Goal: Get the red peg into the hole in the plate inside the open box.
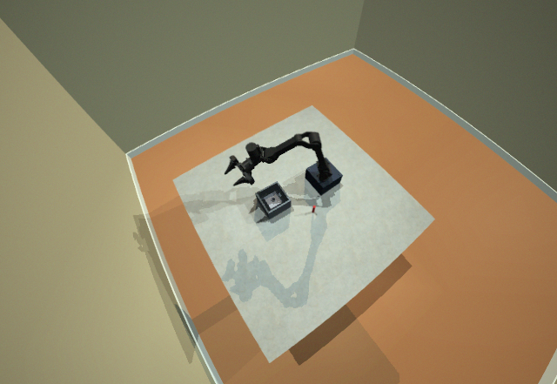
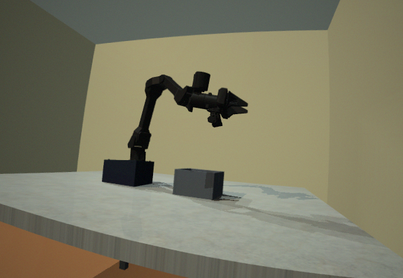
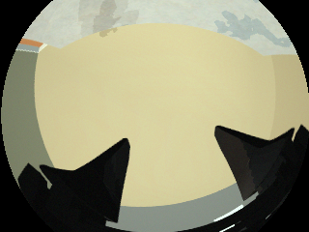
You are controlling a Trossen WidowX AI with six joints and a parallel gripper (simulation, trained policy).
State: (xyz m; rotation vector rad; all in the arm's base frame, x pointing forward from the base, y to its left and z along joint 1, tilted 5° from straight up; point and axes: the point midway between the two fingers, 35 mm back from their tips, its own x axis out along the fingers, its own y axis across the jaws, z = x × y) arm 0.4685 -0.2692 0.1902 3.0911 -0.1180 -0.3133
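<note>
Right now the red peg is 300 mm behind my gripper tip, 360 mm to the left of it and 300 mm below it. From my gripper tip the other things lie so: dark box 160 mm behind, 140 mm to the left, 310 mm below.
</note>
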